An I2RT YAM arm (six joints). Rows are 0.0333 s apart.
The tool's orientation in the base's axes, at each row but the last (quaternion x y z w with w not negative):
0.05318 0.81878 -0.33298 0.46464
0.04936 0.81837 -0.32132 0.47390
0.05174 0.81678 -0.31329 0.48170
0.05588 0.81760 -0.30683 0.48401
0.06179 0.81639 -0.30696 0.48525
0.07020 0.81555 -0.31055 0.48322
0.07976 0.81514 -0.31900 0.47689
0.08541 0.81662 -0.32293 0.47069
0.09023 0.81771 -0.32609 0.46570
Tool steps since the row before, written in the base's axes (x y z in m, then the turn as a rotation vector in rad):
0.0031 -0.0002 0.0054 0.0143 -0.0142 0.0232
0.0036 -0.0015 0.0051 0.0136 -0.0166 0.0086
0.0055 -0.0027 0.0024 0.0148 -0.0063 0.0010
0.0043 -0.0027 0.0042 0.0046 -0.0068 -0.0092
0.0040 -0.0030 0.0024 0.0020 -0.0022 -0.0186
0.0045 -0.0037 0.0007 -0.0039 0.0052 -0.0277
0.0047 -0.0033 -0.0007 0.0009 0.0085 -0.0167
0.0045 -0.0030 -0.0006 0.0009 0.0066 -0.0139
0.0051 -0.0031 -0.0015 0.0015 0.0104 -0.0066
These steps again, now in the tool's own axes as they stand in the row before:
-0.0060 -0.0016 0.0005 -0.0234 -0.0168 0.0108
-0.0057 -0.0022 0.0018 -0.0107 -0.0120 0.0167
-0.0043 -0.0011 0.0049 -0.0073 0.0002 0.0144
-0.0052 -0.0024 0.0033 0.0066 0.0004 0.0104
-0.0035 -0.0019 0.0039 0.0148 0.0072 0.0091
-0.0022 -0.0014 0.0052 0.0241 0.0147 0.0035
-0.0013 -0.0002 0.0056 0.0119 0.0145 0.0013
-0.0015 -0.0001 0.0052 0.0099 0.0117 0.0015
-0.0011 0.0006 0.0060 0.0030 0.0117 -0.0030

